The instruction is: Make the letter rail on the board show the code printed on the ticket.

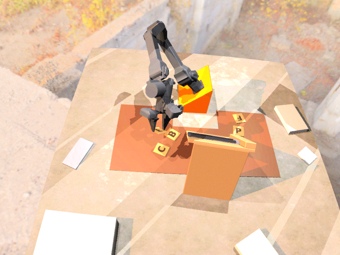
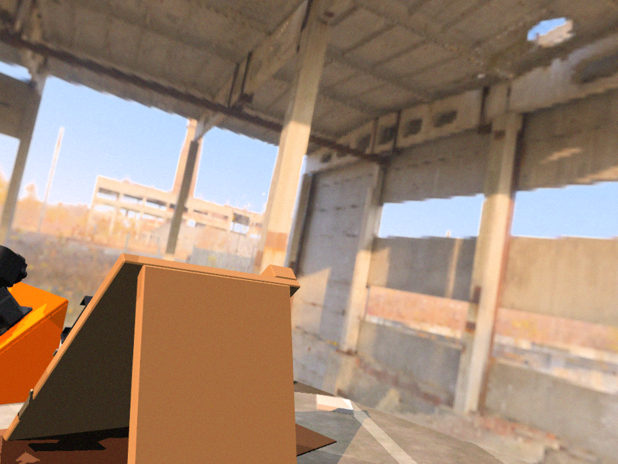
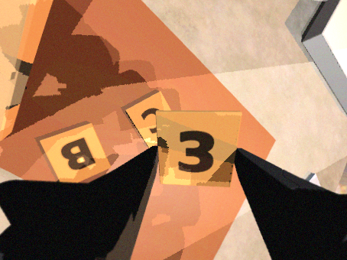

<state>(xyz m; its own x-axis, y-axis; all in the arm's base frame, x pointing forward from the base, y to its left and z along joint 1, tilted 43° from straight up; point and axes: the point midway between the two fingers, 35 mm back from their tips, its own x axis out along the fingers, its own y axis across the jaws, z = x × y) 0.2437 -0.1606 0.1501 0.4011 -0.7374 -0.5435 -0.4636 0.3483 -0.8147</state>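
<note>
The white ticket is 40 mm ahead of my gripper tip and 200 mm to the left of it. Round my gripper tip: orange mat 60 mm behind, 200 mm to the left, 110 mm below; grey slab 20 mm ahead, 360 mm to the right, 110 mm below.
</note>
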